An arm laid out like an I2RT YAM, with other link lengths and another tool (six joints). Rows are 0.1 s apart.
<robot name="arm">
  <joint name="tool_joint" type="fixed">
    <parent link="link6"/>
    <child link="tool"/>
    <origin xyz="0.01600 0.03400 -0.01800" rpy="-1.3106 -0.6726 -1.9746"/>
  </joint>
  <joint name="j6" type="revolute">
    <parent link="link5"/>
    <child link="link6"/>
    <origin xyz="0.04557 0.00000 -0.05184" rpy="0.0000 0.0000 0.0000"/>
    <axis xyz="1 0 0"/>
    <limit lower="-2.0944" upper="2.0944"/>
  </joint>
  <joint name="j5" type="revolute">
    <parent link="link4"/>
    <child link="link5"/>
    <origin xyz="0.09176 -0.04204 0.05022" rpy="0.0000 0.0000 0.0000"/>
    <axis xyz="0 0 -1"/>
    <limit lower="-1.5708" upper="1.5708"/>
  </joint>
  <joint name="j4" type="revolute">
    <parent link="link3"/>
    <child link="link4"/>
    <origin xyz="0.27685 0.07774 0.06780" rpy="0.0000 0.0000 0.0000"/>
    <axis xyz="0 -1 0"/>
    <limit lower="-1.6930" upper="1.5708"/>
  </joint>
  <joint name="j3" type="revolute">
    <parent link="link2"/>
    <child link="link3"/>
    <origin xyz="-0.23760 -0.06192 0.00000" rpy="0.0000 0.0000 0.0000"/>
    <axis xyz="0 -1 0"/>
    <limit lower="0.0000" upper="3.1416"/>
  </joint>
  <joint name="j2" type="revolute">
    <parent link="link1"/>
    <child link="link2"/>
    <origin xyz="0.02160 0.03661 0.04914" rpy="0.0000 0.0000 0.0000"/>
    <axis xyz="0 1 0"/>
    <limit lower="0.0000" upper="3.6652"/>
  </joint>
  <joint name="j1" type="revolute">
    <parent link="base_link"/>
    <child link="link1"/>
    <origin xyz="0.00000 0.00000 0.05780" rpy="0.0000 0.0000 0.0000"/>
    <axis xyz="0 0 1"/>
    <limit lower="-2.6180" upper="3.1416"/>
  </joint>
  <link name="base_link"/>
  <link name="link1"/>
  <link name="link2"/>
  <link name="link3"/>
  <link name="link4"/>
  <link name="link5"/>
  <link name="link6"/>
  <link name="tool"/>
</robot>
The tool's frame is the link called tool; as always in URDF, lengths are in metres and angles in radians.
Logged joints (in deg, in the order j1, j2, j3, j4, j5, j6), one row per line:
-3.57 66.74 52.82 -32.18 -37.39 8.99
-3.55 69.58 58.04 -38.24 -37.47 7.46
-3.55 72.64 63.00 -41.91 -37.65 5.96
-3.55 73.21 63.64 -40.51 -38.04 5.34
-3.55 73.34 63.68 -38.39 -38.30 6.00
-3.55 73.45 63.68 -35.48 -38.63 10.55
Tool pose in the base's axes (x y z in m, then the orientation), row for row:
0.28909 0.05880 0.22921 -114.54 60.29 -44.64
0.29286 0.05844 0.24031 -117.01 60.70 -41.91
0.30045 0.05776 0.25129 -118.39 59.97 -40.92
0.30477 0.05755 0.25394 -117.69 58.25 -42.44
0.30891 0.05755 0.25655 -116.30 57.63 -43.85
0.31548 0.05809 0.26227 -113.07 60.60 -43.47
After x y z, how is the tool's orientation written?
As a rotation vector, in degrees.
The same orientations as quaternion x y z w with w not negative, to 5 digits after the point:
-0.77812 0.40958 -0.30326 0.36715
-0.79060 0.41013 -0.28317 0.35576
-0.79817 0.40431 -0.27588 0.35121
-0.79617 0.39406 -0.28711 0.35833
-0.78983 0.39138 -0.29780 0.36648
-0.77248 0.41401 -0.29698 0.37905

